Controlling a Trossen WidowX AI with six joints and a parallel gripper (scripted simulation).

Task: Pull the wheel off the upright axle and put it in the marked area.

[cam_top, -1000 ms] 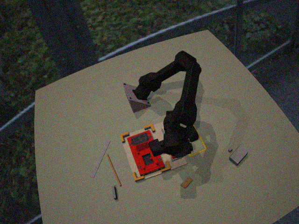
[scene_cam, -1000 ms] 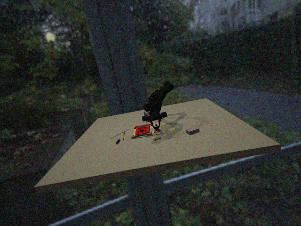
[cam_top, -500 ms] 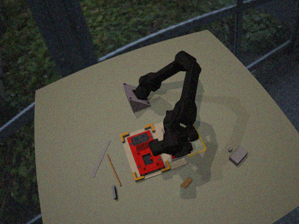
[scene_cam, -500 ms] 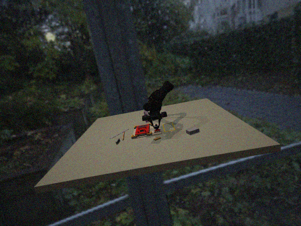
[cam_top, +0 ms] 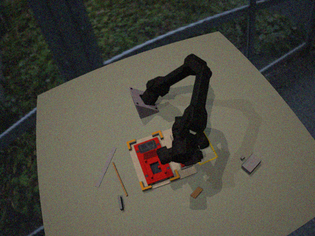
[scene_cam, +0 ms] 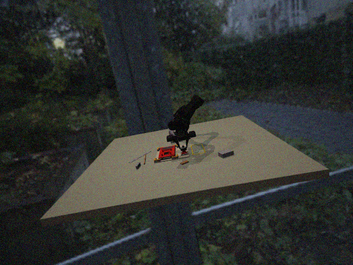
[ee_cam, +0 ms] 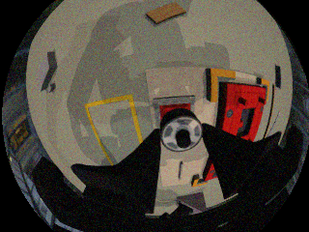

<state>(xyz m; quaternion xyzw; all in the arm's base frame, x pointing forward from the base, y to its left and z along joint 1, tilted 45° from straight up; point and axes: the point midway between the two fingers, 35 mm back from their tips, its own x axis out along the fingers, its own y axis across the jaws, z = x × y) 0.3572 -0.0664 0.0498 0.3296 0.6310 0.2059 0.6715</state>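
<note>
My gripper tip is 14 cm short of the brown block, 4 cm above it and 3 cm to the left of it. The rest, counted from my gripper tip: grey block (22 cm to the left, 17 cm ahead, 3 cm below); then orange rod (26 cm to the right, 8 cm behind, 4 cm below); then small dark piece (31 cm to the right, 3 cm below, 3 cm ahead).
</note>
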